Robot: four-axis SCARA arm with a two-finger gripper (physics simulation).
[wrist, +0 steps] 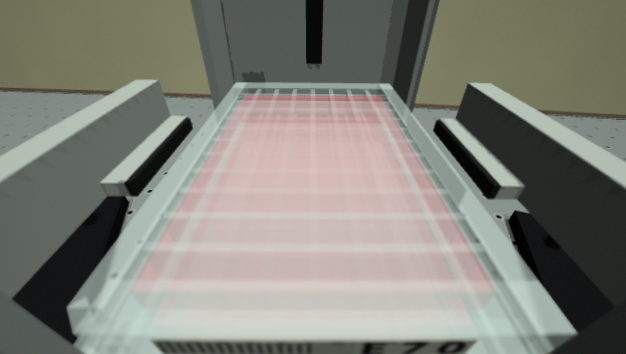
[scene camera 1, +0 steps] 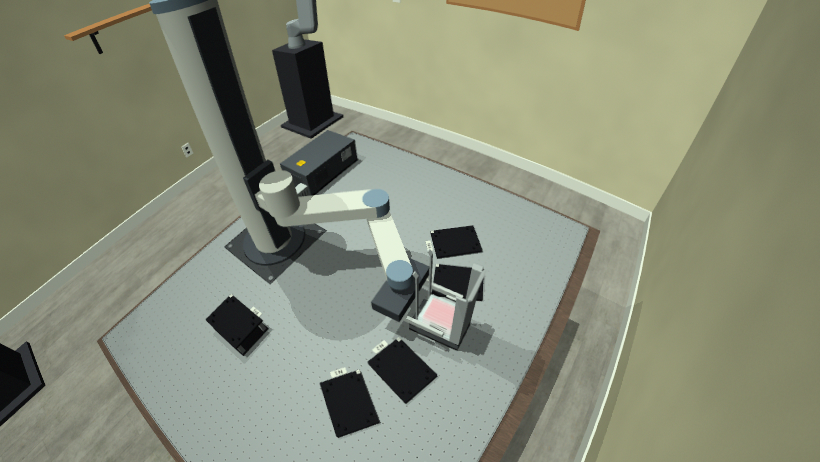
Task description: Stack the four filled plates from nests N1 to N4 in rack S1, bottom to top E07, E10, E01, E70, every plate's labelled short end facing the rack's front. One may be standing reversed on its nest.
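Places are measured from the arm's base along level axes (x ahead, y left, z up), in metres.
Pixels of known places: gripper, between the fingertips: (wrist: 313, 105) (scene camera 1: 452, 316); arm's base, origin of its link: (scene camera 1: 274, 241).
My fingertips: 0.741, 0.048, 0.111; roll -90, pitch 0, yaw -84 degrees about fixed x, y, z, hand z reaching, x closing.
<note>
For each thing: its top centre in the pictures, then the offset to it from my fingertips, as dx, dy, dz. "spot": a spot on its surface instead.
- Rack S1, centre of its top: (scene camera 1: 447, 271) -0.031, -0.003, +0.194
- clear plate E70, centre of its top: (wrist: 313, 138) (scene camera 1: 444, 313) -0.024, -0.002, -0.002
- N2, centre of its top: (scene camera 1: 401, 367) -0.050, -0.180, -0.076
- thicker black block, centre of its top: (scene camera 1: 231, 318) -0.548, -0.381, -0.028
- dark grey box, a spot on its surface: (scene camera 1: 321, 157) spot: -0.811, +0.326, +0.017
Rack S1 (scene camera 1: 467, 315) (wrist: 270, 45) stands right of the arm, with a tall grey back panel. The clear plate E70 (scene camera 1: 440, 312) (wrist: 312, 200), with pink filling, lies level in it. Its labelled short end is nearest the wrist camera, away from the panel. Pink layers show through it; labels of any plates below are hidden. My gripper (scene camera 1: 437, 308) (wrist: 313, 105) is open around E70, its pads apart from both long sides. Nests N1 (scene camera 1: 348, 403) and N2 (scene camera 1: 402, 370) are black, with no plate visible on them.
Two more black nests (scene camera 1: 456, 241) (scene camera 1: 450, 277) lie behind the rack, the nearer partly hidden by it. A thicker black block (scene camera 1: 234, 324) with a small tag stands at the left. A dark grey box (scene camera 1: 321, 157) stands near the column (scene camera 1: 212, 114).
</note>
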